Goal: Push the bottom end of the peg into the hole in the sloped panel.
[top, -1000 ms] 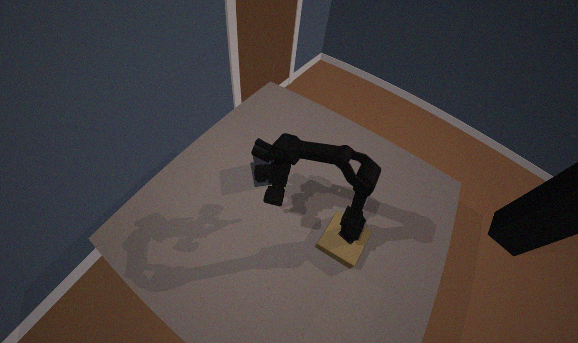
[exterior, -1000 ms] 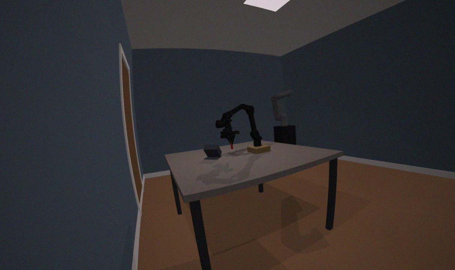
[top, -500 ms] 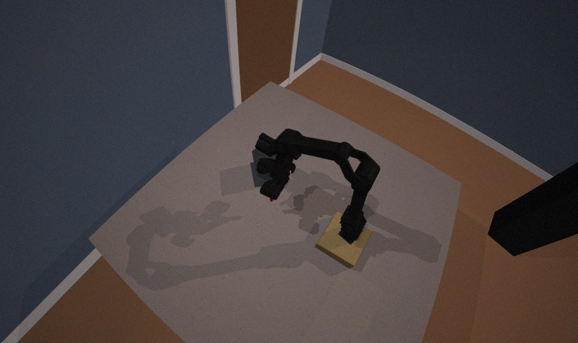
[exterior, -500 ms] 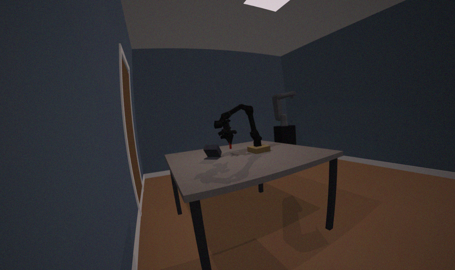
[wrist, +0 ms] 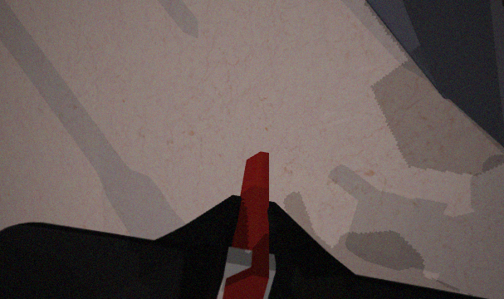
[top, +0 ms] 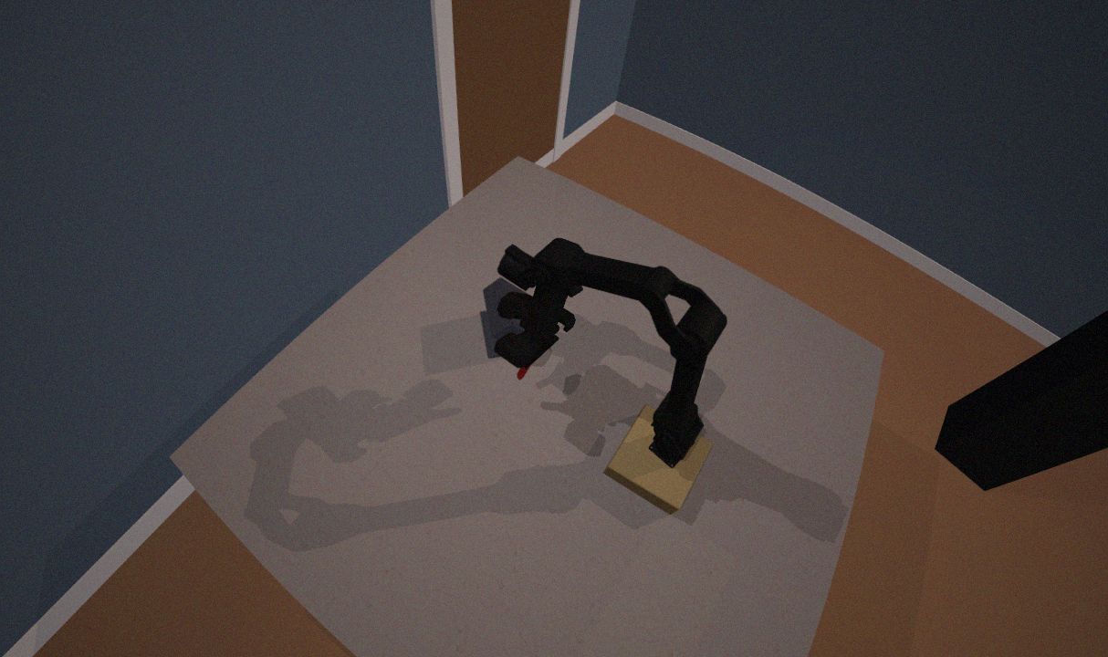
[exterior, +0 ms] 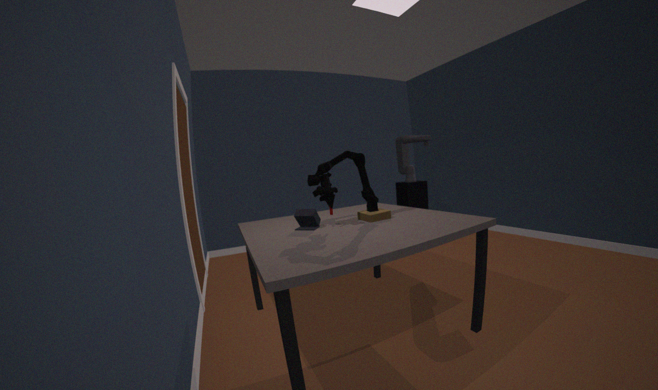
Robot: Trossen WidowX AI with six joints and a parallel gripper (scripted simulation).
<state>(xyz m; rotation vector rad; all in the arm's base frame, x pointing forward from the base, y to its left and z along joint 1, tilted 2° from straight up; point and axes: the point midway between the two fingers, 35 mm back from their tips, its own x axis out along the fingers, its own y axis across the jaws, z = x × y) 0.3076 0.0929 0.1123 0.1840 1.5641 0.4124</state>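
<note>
The dark grey sloped panel is 140 mm ahead of my gripper tip, 90 mm to the right of it and 60 mm below it. Also, from my gripper tip: red peg 10 mm to the right, 20 mm above.
</note>
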